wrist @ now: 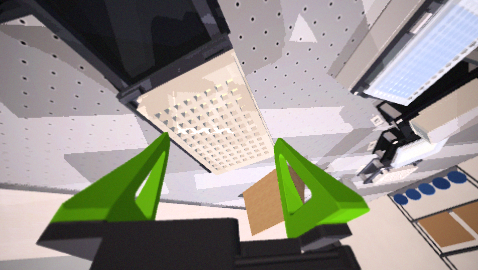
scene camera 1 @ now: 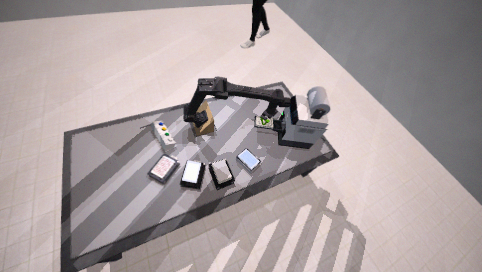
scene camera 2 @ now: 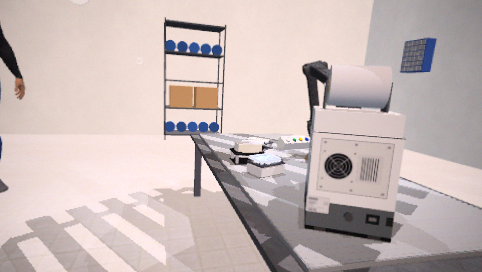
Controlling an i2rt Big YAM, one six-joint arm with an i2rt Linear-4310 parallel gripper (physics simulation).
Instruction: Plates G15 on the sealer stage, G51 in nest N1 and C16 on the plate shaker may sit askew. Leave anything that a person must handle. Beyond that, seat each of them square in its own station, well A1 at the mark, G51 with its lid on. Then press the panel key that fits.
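Observation:
My gripper (scene camera 1: 266, 120) (wrist: 225, 139) is open and empty; in the wrist view its green fingertips stand on either side of the far part of a cream well plate, G15 (wrist: 210, 117). That plate lies on the stage before the sealer (scene camera 1: 303, 127) (scene camera 2: 356, 165) (wrist: 165, 37); its exact squareness is unclear. A plate with a bright white top, in nest N1 (scene camera 1: 192, 172) (wrist: 417, 151), shows no wells. A blue-topped plate (scene camera 1: 249, 159) (scene camera 2: 266, 160) (wrist: 425, 55) and a reddish-welled plate (scene camera 1: 163, 167) sit on separate bases; I cannot read which is C16. The key panel (scene camera 1: 164, 136) (scene camera 2: 293, 144) has blue, yellow, green and whitish keys.
A beige plate or block (scene camera 1: 221, 171) (scene camera 2: 248, 147) (wrist: 447, 115) sits in nest N2, between the white-topped and blue-topped plates. A brown block (scene camera 1: 204, 121) (wrist: 265, 202) stands by the arm base. A person (scene camera 1: 256, 22) (scene camera 2: 9, 60) stands beyond the table. A shelf rack (scene camera 2: 165, 75) is at the wall.

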